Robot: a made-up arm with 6 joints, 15 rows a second.
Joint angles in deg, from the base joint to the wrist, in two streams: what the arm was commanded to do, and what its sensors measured. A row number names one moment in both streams.
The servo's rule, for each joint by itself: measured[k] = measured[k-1] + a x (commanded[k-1-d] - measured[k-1]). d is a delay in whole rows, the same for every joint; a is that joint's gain. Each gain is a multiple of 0.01, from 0.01 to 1. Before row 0 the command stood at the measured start. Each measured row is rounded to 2 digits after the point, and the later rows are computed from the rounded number. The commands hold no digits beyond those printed.
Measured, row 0: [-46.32, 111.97, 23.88, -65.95, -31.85, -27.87]
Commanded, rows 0 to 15: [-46.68, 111.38, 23.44, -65.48, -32.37, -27.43]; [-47.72, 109.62, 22.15, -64.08, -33.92, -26.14]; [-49.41, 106.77, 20.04, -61.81, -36.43, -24.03]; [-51.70, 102.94, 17.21, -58.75, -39.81, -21.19]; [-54.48, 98.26, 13.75, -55.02, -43.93, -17.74]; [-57.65, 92.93, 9.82, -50.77, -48.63, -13.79]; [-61.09, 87.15, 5.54, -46.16, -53.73, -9.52]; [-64.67, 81.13, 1.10, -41.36, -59.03, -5.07]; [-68.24, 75.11, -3.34, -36.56, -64.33, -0.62]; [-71.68, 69.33, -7.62, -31.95, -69.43, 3.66]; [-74.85, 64.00, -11.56, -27.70, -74.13, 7.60]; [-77.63, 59.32, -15.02, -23.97, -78.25, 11.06]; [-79.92, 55.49, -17.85, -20.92, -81.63, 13.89]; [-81.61, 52.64, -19.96, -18.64, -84.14, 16.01]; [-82.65, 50.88, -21.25, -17.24, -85.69, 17.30]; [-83.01, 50.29, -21.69, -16.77, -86.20, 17.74]
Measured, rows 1 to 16: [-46.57, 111.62, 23.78, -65.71, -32.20, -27.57]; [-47.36, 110.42, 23.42, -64.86, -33.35, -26.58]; [-48.77, 108.23, 22.68, -63.27, -35.41, -24.82]; [-50.79, 105.06, 21.48, -60.92, -38.36, -22.32]; [-53.34, 100.98, 19.78, -57.85, -42.09, -19.16]; [-56.31, 96.15, 17.59, -54.17, -46.47, -15.45]; [-59.61, 90.75, 14.94, -50.00, -51.33, -11.36]; [-63.10, 84.98, 11.90, -45.51, -56.49, -7.02]; [-66.65, 79.06, 8.55, -40.86, -61.74, -2.60]; [-70.12, 73.22, 4.99, -36.23, -66.89, 1.72]; [-73.38, 67.69, 1.35, -31.79, -71.74, 5.78]; [-76.31, 62.67, -2.25, -27.72, -76.10, 9.42]; [-78.80, 58.36, -5.68, -24.18, -79.81, 12.50]; [-80.74, 54.93, -8.82, -21.30, -82.71, 14.92]; [-82.06, 52.50, -11.55, -19.19, -84.71, 16.56]; [-82.72, 51.17, -13.78, -17.93, -85.71, 17.37]
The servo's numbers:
d 0
a 0.69 0.60 0.22 0.52 0.67 0.69

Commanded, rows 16 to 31: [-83.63, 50.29, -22.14, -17.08, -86.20, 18.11]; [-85.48, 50.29, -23.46, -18.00, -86.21, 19.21]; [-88.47, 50.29, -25.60, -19.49, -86.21, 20.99]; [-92.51, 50.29, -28.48, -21.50, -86.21, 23.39]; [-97.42, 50.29, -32.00, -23.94, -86.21, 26.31]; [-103.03, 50.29, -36.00, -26.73, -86.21, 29.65]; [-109.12, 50.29, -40.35, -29.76, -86.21, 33.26]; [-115.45, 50.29, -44.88, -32.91, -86.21, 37.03]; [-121.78, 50.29, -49.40, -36.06, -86.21, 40.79]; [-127.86, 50.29, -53.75, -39.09, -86.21, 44.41]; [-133.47, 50.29, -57.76, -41.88, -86.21, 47.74]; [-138.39, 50.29, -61.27, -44.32, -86.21, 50.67]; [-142.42, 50.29, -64.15, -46.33, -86.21, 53.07]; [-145.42, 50.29, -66.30, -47.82, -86.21, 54.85]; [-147.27, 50.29, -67.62, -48.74, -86.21, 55.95]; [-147.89, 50.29, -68.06, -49.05, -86.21, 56.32]
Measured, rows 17 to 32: [-83.35, 50.64, -15.62, -17.49, -86.04, 17.88]; [-84.82, 50.43, -17.34, -17.76, -86.15, 18.80]; [-87.34, 50.35, -19.16, -18.66, -86.19, 20.31]; [-90.91, 50.31, -21.21, -20.14, -86.20, 22.44]; [-95.40, 50.30, -23.58, -22.12, -86.21, 25.11]; [-100.66, 50.29, -26.31, -24.52, -86.21, 28.24]; [-106.50, 50.29, -29.40, -27.24, -86.21, 31.70]; [-112.68, 50.29, -32.81, -30.19, -86.21, 35.38]; [-118.96, 50.29, -36.46, -33.24, -86.21, 39.11]; [-125.10, 50.29, -40.26, -36.28, -86.21, 42.77]; [-130.88, 50.29, -44.11, -39.19, -86.21, 46.20]; [-136.06, 50.29, -47.89, -41.86, -86.21, 49.28]; [-140.45, 50.29, -51.47, -44.18, -86.21, 51.90]; [-143.88, 50.29, -54.73, -46.07, -86.21, 53.94]; [-146.22, 50.29, -57.57, -47.46, -86.21, 55.33]; [-147.37, 50.29, -59.88, -48.29, -86.21, 56.01]
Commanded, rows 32 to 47: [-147.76, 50.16, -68.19, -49.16, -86.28, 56.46]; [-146.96, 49.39, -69.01, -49.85, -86.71, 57.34]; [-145.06, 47.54, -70.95, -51.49, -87.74, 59.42]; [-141.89, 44.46, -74.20, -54.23, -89.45, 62.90]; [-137.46, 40.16, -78.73, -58.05, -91.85, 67.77]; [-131.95, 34.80, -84.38, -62.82, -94.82, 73.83]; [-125.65, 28.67, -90.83, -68.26, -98.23, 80.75]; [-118.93, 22.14, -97.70, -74.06, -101.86, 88.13]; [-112.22, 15.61, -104.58, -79.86, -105.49, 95.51]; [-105.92, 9.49, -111.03, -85.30, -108.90, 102.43]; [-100.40, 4.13, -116.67, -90.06, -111.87, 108.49]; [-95.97, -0.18, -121.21, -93.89, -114.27, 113.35]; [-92.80, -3.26, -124.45, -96.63, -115.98, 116.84]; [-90.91, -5.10, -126.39, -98.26, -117.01, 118.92]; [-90.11, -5.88, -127.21, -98.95, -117.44, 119.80]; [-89.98, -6.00, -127.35, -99.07, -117.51, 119.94]
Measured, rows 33 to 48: [-147.64, 50.21, -61.71, -48.74, -86.26, 56.32]; [-147.17, 49.72, -63.32, -49.32, -86.56, 57.02]; [-145.71, 48.41, -65.00, -50.45, -87.35, 58.68]; [-143.07, 46.04, -67.02, -52.42, -88.76, 61.59]; [-139.20, 42.51, -69.60, -55.35, -90.83, 65.85]; [-134.20, 37.88, -72.85, -59.23, -93.50, 71.36]; [-128.30, 32.35, -76.81, -63.93, -96.67, 77.84]; [-121.83, 26.22, -81.41, -69.20, -100.15, 84.94]; [-115.20, 19.85, -86.51, -74.74, -103.73, 92.23]; [-108.80, 13.63, -91.90, -80.23, -107.19, 99.27]; [-103.00, 7.93, -97.35, -85.34, -110.33, 105.63]; [-98.15, 3.06, -102.60, -89.79, -112.97, 110.96]; [-94.46, -0.73, -107.41, -93.35, -114.99, 115.02]; [-92.01, -3.35, -111.59, -95.90, -116.34, 117.71]; [-90.70, -4.87, -115.03, -97.49, -117.08, 119.15]; [-90.20, -5.55, -117.74, -98.31, -117.37, 119.70]
